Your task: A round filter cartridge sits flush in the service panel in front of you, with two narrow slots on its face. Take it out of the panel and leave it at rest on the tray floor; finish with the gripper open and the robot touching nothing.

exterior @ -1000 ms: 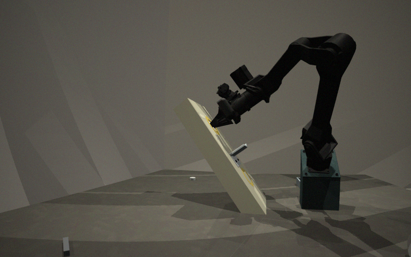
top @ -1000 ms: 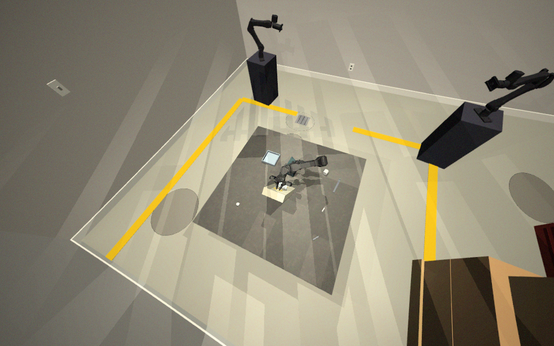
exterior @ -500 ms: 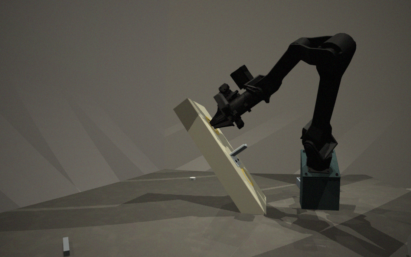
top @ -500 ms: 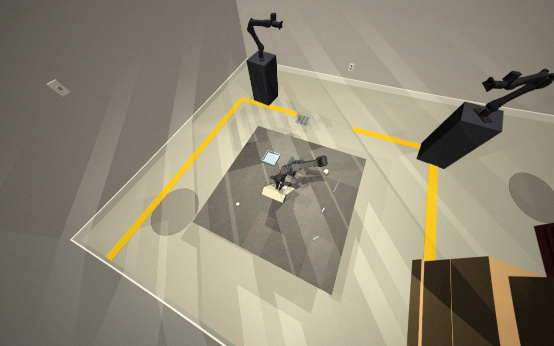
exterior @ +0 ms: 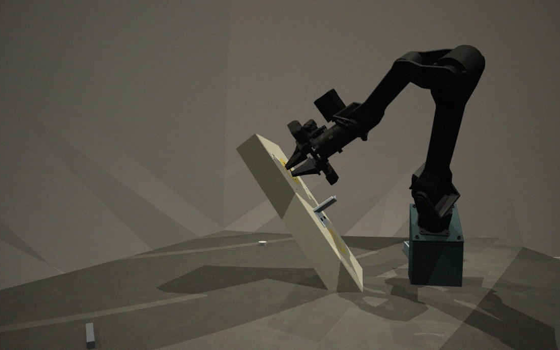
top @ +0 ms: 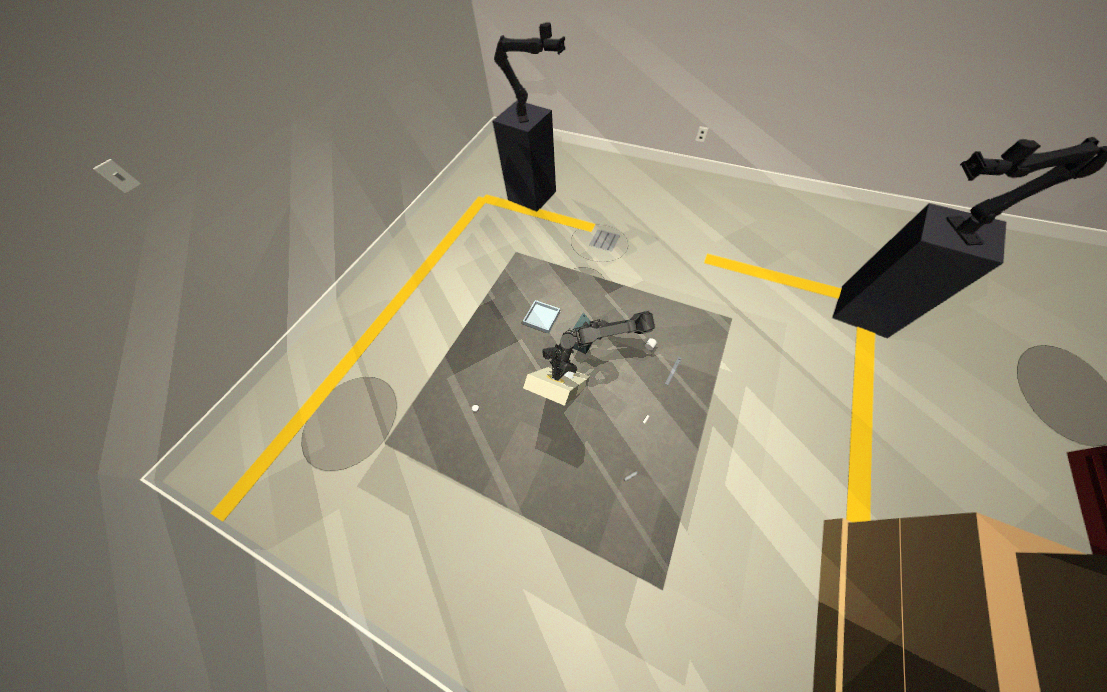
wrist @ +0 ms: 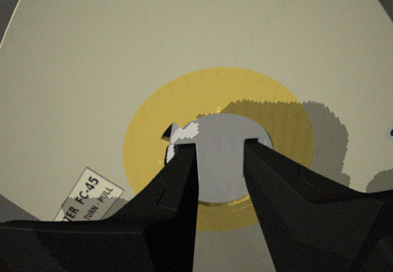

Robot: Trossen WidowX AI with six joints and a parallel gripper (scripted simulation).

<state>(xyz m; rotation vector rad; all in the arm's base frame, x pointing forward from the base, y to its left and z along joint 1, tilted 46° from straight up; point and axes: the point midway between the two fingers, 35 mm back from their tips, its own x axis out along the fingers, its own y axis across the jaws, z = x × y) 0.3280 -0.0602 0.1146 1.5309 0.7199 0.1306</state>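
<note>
The round filter cartridge is 10 mm ahead of my gripper tip and 10 mm below it. The rest, counted from my gripper tip: cream service panel (40 mm behind, 80 mm below); tray (380 mm behind, 330 mm to the right, 250 mm below).
</note>
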